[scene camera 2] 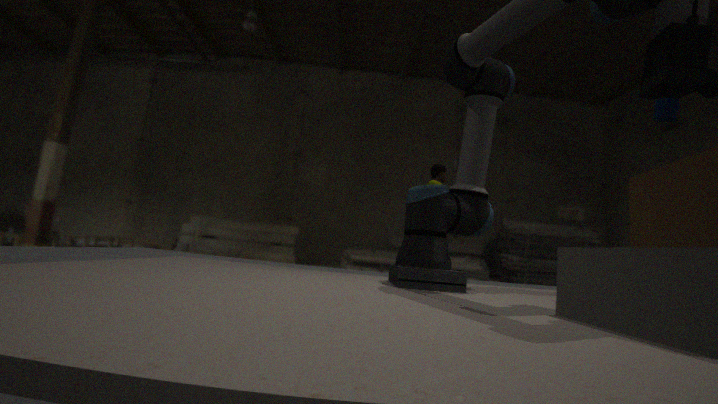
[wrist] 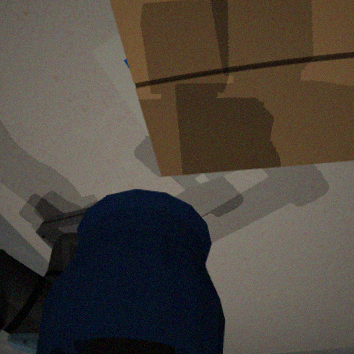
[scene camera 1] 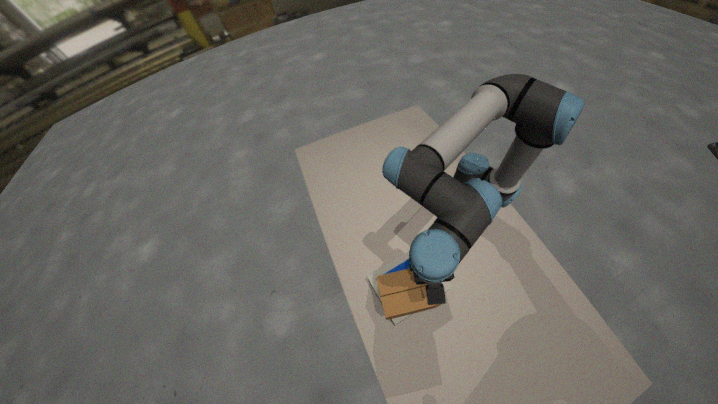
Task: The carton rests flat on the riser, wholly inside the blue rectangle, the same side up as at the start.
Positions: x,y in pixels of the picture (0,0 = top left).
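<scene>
There's a riser that I can see in scene camera 1, in the wrist view and in scene camera 2 (654,293). On that riser, (scene camera 1: 446,286) and (wrist: 110,54) are the same spot.
</scene>
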